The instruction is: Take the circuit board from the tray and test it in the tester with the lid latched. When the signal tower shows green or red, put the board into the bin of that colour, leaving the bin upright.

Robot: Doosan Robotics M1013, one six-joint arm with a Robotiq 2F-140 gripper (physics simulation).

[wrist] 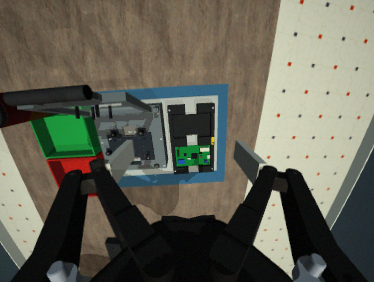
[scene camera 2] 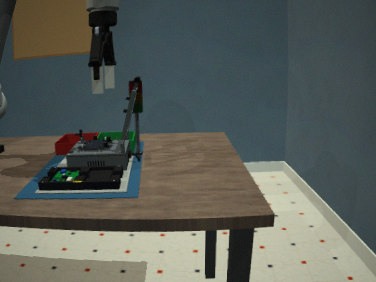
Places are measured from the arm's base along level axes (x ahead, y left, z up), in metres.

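Pixels of known places: gripper, fingertip midpoint: (wrist: 184, 149) (scene camera 2: 104, 90).
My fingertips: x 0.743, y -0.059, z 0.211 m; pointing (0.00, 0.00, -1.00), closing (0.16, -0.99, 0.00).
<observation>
Ahead of a thing's pixels: the offset from my fingertips to its top centre. "spot": to the spot under its first point. Level surfaces: height alone.
The green circuit board {dy -0.052, dx -0.118, dz -0.222 m} (scene camera 2: 69, 175) (wrist: 192, 155) lies in one end of the black tray {spot: dy -0.103, dx -0.045, dz -0.231 m} (scene camera 2: 80, 185) (wrist: 191, 125). The grey tester {spot: dy +0.047, dx -0.055, dz -0.206 m} (scene camera 2: 97, 159) (wrist: 159, 134) stands beside the tray, its lid {spot: dy +0.083, dx +0.041, dz -0.081 m} (scene camera 2: 129, 115) (wrist: 122, 99) raised upright. The signal tower (scene camera 2: 135, 96) (wrist: 10, 110) stands behind the tester; no lit lamp can be made out. The red bin {dy +0.298, dx -0.245, dz -0.203 m} (scene camera 2: 67, 145) (wrist: 70, 170) and green bin {dy +0.332, dx -0.099, dz -0.203 m} (scene camera 2: 131, 137) (wrist: 67, 134) stand upright beyond the tester. My gripper (scene camera 2: 103, 80) (wrist: 184, 149) is open and empty, high above the tester and tray.
A blue mat {dz -0.247 m} (scene camera 2: 131, 190) (wrist: 223, 135) with a pale panel lies under the tray and tester on the wooden table {dz -0.249 m} (scene camera 2: 200, 175) (wrist: 150, 45). The raised lid and the signal tower rise tall beside the gripper. The table's edge runs past the tray side.
</observation>
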